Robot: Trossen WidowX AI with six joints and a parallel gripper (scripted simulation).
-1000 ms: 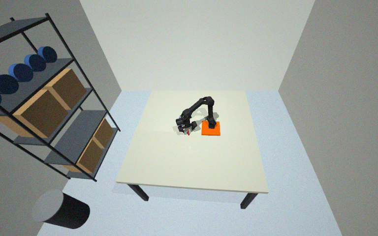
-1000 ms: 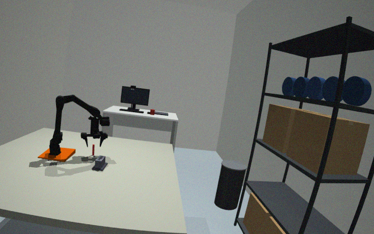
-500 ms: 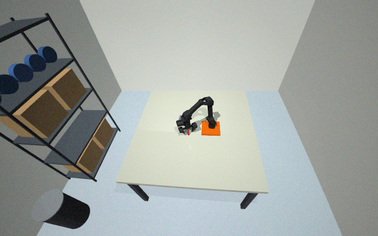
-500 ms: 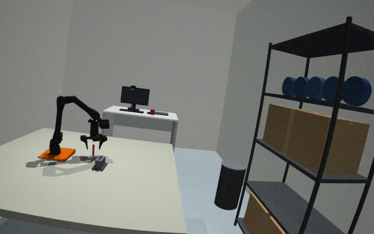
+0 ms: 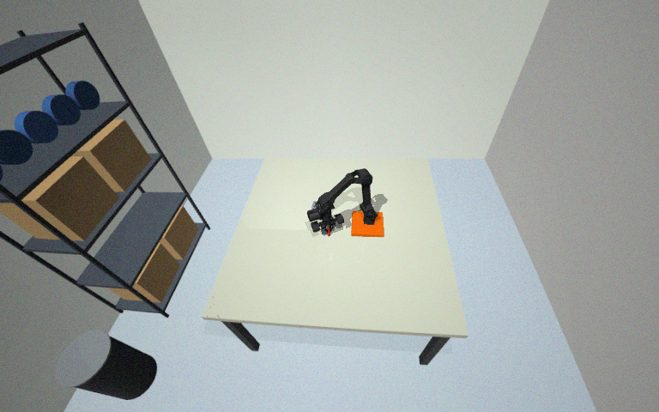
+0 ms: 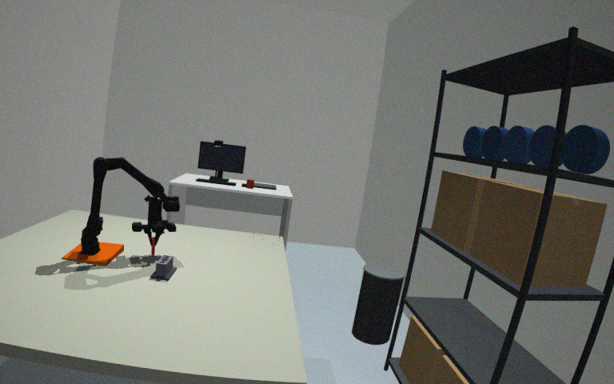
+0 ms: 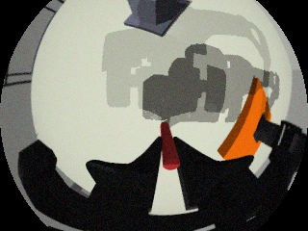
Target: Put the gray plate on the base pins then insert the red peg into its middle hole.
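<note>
The gray plate lies 120 mm ahead of my gripper tip and 180 mm to the right of it. The rest, counted from my gripper tip: red peg right at my gripper tip; dark base 120 mm ahead, 180 mm to the right, 30 mm below.
</note>
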